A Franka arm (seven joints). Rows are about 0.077 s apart.
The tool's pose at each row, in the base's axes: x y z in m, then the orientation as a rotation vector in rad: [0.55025 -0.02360 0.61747 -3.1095 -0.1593 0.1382]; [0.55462 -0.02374 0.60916 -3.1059 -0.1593 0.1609]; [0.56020 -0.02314 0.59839 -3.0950 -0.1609 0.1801]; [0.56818 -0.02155 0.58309 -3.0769 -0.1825 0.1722]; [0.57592 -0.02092 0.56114 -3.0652 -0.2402 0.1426]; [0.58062 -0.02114 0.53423 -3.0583 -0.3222 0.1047]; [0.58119 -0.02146 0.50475 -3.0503 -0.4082 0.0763]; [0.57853 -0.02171 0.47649 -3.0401 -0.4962 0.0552]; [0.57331 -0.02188 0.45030 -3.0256 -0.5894 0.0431]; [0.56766 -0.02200 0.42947 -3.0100 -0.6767 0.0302]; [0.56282 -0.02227 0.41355 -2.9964 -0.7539 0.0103]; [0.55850 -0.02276 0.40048 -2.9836 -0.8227 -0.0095]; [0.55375 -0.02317 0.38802 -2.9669 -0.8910 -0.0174]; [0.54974 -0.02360 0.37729 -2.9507 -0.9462 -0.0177]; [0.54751 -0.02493 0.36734 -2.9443 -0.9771 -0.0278]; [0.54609 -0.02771 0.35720 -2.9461 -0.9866 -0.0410]
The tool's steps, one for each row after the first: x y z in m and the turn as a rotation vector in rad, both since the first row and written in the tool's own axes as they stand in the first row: [0.00504 0.00082 0.00788 0.0032 -0.0145 0.0000]; [0.01157 0.00111 0.01812 0.0136 -0.0267 -0.0017]; [0.02097 0.00078 0.03267 0.0299 -0.0216 -0.0171]; [0.03062 0.00158 0.05384 0.0365 -0.0028 -0.0556]; [0.03760 0.00307 0.08021 0.0339 0.0209 -0.1094]; [0.04071 0.00431 0.10951 0.0291 0.0384 -0.1656]; [0.04051 0.00512 0.13788 0.0236 0.0509 -0.2231]; [0.03760 0.00553 0.16443 0.0187 0.0576 -0.2843]; [0.03381 0.00570 0.18567 0.0135 0.0647 -0.3417]; [0.03037 0.00594 0.20195 0.0062 0.0764 -0.3924]; [0.02718 0.00638 0.21535 -0.0014 0.0881 -0.4375]; [0.02352 0.00668 0.22817 -0.0064 0.0921 -0.4828]; [0.02044 0.00702 0.23921 -0.0088 0.0914 -0.5199]; [0.01896 0.00841 0.24929 -0.0135 0.0974 -0.5400]; [0.01815 0.01133 0.25946 -0.0191 0.1056 -0.5454]
